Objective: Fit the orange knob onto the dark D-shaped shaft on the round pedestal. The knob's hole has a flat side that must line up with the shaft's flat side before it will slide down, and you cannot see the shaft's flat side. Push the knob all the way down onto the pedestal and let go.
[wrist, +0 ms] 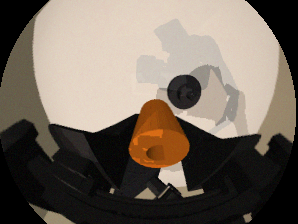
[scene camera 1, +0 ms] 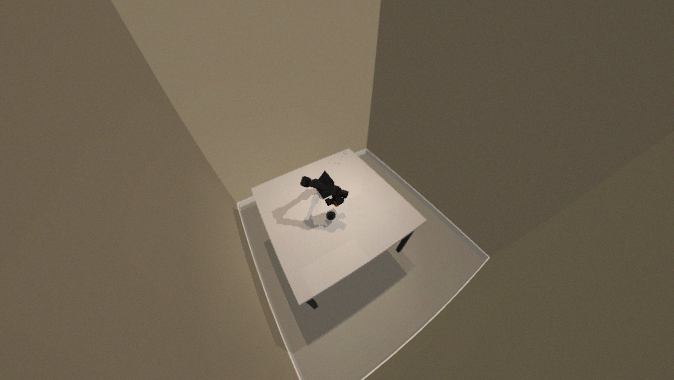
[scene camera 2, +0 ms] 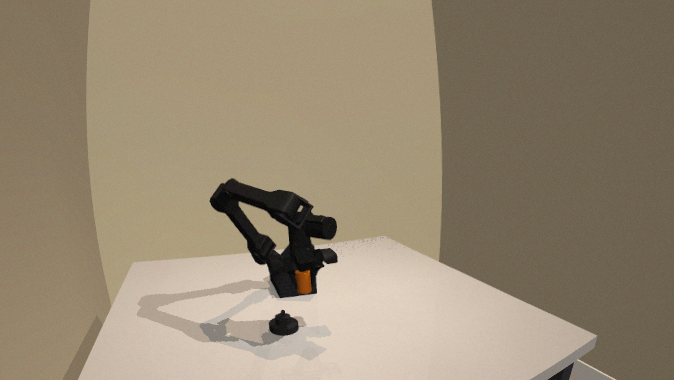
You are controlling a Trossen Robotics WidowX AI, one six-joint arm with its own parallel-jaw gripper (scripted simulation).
My gripper holds an orange knob. Also in view: a dark round pedestal.
My gripper also shows in the wrist view.
